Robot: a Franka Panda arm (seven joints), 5 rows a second.
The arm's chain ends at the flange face. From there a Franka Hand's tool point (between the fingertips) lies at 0.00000 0.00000 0.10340 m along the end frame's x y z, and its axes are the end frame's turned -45 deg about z.
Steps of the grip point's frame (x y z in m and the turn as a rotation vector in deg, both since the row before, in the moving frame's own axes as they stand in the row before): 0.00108 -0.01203 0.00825 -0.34 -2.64 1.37; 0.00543 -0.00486 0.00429 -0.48 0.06 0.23
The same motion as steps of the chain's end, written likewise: -0.00476 -0.01304 0.00836 -2.11 -1.63 1.37; -0.00028 -0.00781 0.00429 -0.30 0.38 0.23
